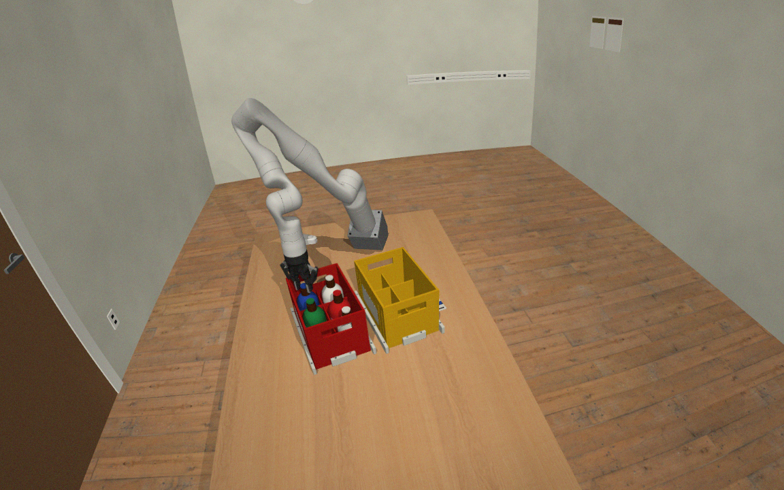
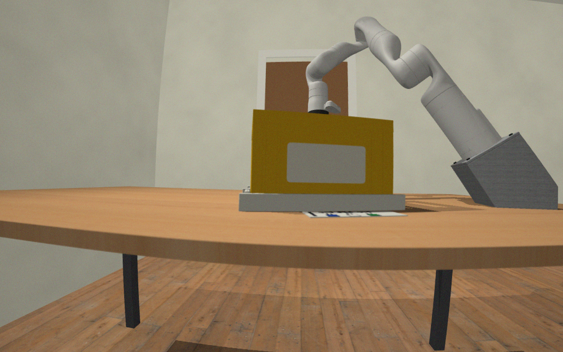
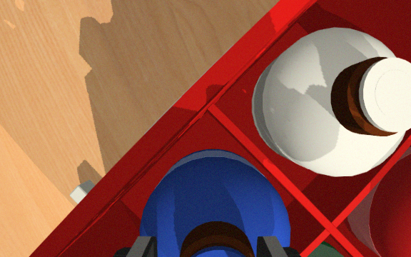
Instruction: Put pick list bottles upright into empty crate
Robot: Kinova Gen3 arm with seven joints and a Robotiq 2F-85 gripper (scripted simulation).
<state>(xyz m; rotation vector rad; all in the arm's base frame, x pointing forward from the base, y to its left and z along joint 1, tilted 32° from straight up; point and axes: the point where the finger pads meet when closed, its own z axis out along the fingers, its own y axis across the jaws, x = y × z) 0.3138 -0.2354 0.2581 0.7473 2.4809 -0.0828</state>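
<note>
My hand is 7 cm above the blue bottle. The rest, counted from my hand: red bottle (8 cm ahead, 10 cm to the left, 7 cm below); red crate (8 cm ahead, 6 cm to the left, 7 cm below); green bottle (9 cm ahead, 1 cm to the left, 7 cm below).
</note>
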